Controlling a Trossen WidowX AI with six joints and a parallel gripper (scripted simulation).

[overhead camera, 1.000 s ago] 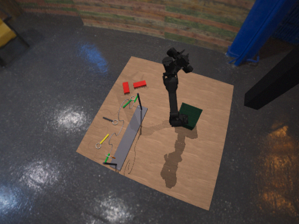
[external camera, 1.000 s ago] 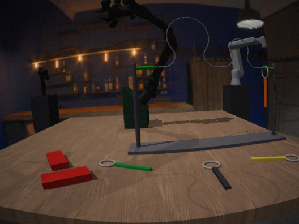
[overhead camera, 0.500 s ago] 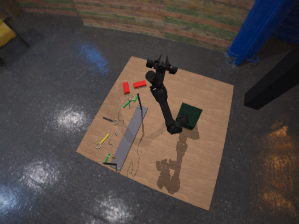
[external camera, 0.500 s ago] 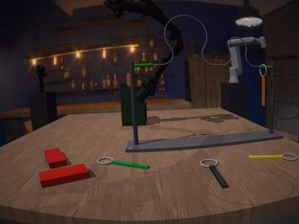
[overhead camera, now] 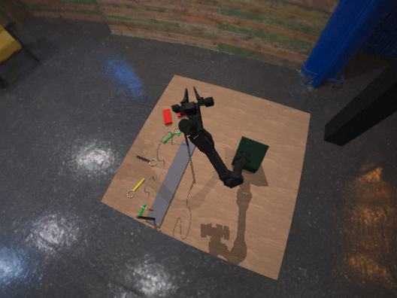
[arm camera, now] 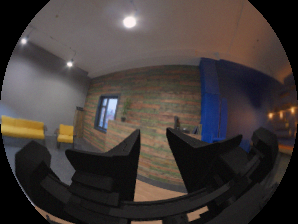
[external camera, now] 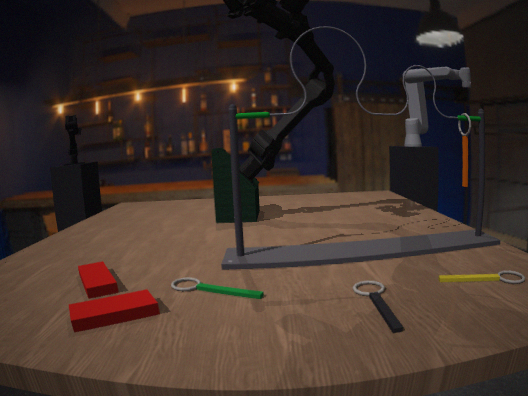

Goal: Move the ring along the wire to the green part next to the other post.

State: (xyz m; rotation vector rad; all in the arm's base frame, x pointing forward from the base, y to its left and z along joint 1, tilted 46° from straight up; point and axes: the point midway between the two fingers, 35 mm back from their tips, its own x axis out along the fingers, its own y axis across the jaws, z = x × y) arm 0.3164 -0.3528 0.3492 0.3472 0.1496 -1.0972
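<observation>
The ring with orange handle is 70 mm ahead of my gripper tip, 560 mm to the left of it and 400 mm below it. From my gripper tip the other things lie so: yellow-handled ring (300 mm ahead, 490 mm to the left, 630 mm below); then black-handled ring (310 mm ahead, 250 mm to the left, 630 mm below); then green-handled ring (220 mm ahead, 20 mm to the right, 630 mm below).
</observation>
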